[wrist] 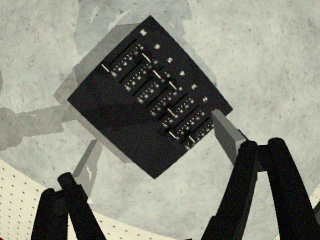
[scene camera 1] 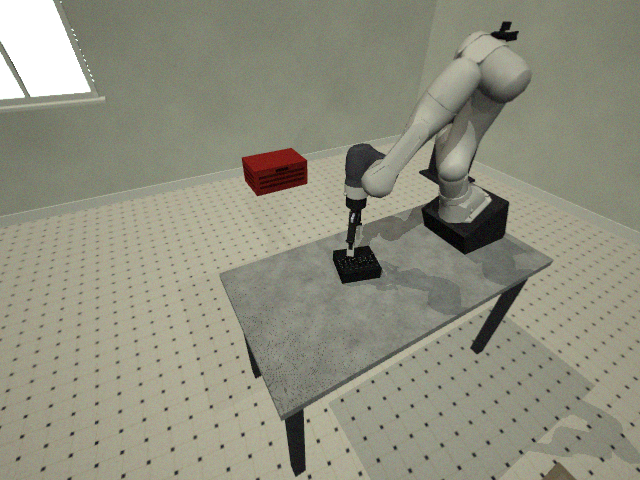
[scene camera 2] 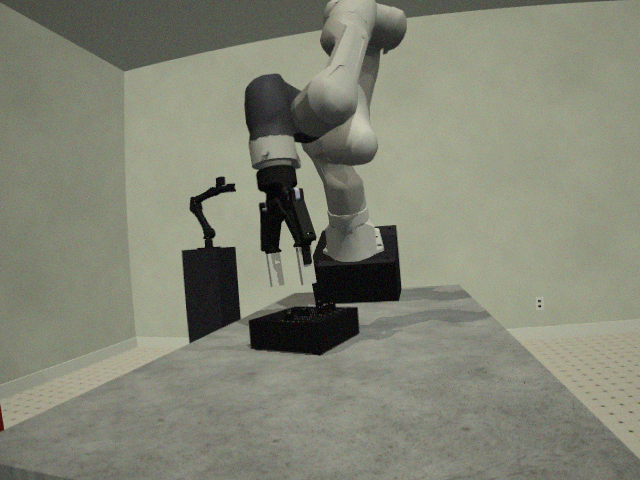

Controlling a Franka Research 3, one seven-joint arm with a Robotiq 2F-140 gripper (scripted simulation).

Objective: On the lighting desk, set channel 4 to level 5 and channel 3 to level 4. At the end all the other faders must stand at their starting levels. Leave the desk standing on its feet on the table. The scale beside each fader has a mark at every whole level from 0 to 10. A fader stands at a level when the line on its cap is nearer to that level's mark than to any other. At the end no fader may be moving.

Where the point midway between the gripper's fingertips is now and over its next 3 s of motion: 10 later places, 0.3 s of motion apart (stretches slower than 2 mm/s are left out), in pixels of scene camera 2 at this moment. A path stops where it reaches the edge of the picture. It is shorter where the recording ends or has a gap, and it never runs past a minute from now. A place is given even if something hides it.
My gripper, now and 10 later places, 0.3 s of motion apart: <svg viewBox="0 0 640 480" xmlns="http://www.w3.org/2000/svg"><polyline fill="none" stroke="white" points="292,285 292,291 291,292 289,292 288,292 289,293 291,295 292,298 292,300 293,303 293,305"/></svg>
